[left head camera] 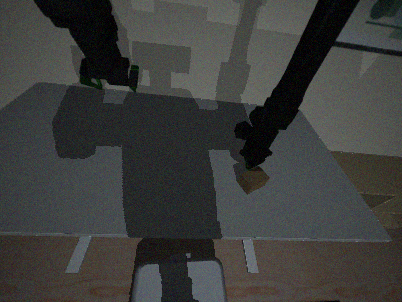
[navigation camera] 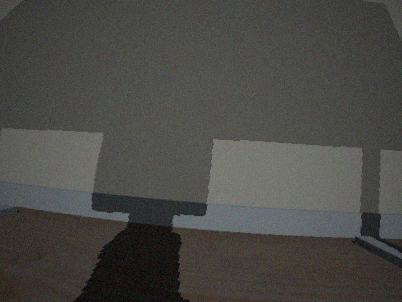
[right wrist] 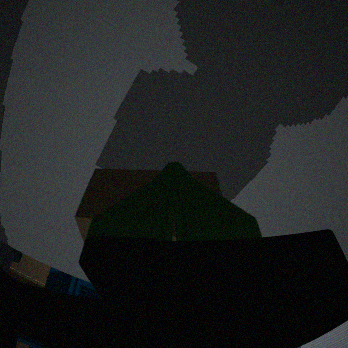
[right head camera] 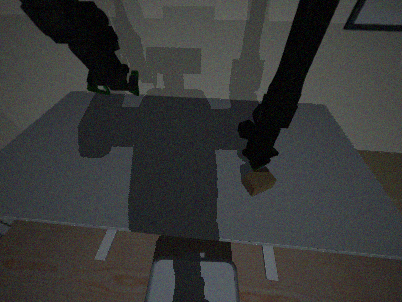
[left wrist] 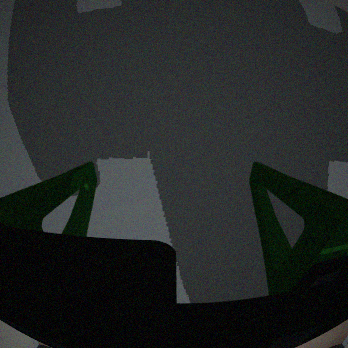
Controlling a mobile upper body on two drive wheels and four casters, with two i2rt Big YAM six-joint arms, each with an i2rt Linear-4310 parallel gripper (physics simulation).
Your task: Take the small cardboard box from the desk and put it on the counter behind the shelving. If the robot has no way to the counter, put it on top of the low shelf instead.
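Frame: origin at the left arm's base, x ahead, y left, z up, level; metres.
Seen in the pictures: left gripper, fingertip midpoint: (left head camera: 118,89) (right head camera: 124,94) (left wrist: 172,170); right gripper, fingertip midpoint: (left head camera: 247,168) (right wrist: 173,171) (right head camera: 253,169).
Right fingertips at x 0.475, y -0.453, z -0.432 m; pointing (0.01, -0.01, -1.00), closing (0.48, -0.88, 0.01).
Observation:
A point is followed by its place in that frame.
The small cardboard box (left head camera: 253,181) @(z -0.410, x 0.402, y -0.448 m) (right head camera: 259,182) @(z -0.410, x 0.405, y -0.456 m) (right wrist: 110,189) @(z -0.436, x 0.440, y -0.425 m) sits on the grey desk (left head camera: 290,210) @(z -0.460, x 0.317, y -0.578 m) (right head camera: 310,215) @(z -0.460, x 0.321, y -0.614 m), right of the robot's shadow. My right gripper (left head camera: 248,167) @(z -0.432, x 0.475, y -0.453 m) (right head camera: 257,168) @(z -0.432, x 0.475, y -0.453 m) (right wrist: 173,171) @(z -0.432, x 0.475, y -0.453 m) is shut with nothing between its fingers. Its closed fingertips are at the box's far side in the head views and cover part of the box in the right wrist view. Whether they touch it I cannot tell. My left gripper (left head camera: 114,90) @(z -0.212, x 0.603, y 0.001 m) (right head camera: 119,92) @(z -0.212, x 0.603, y 0.001 m) (left wrist: 172,170) @(z -0.212, x 0.603, y 0.001 m) is open and empty, above the desk's far left edge. The counter and the shelving do not show clearly.
A pale wall (left head camera: 200,30) @(z -0.131, x 1.048, y -0.274 m) (right head camera: 210,35) @(z -0.152, x 1.048, y -0.281 m) (navigation camera: 285,175) @(z -1.204, x 1.029, y -0.543 m) stands behind the desk. A dark-framed picture (right head camera: 352,26) @(z -0.097, x 0.983, y -0.873 m) hangs at the upper right. Desk feet (left head camera: 79,255) (left head camera: 250,256) and a pale rounded seat or base (left head camera: 215,280) @(z -1.150, x 0.197, y -0.426 m) (right head camera: 227,280) @(z -1.150, x 0.209, y -0.423 m) show below the near edge.

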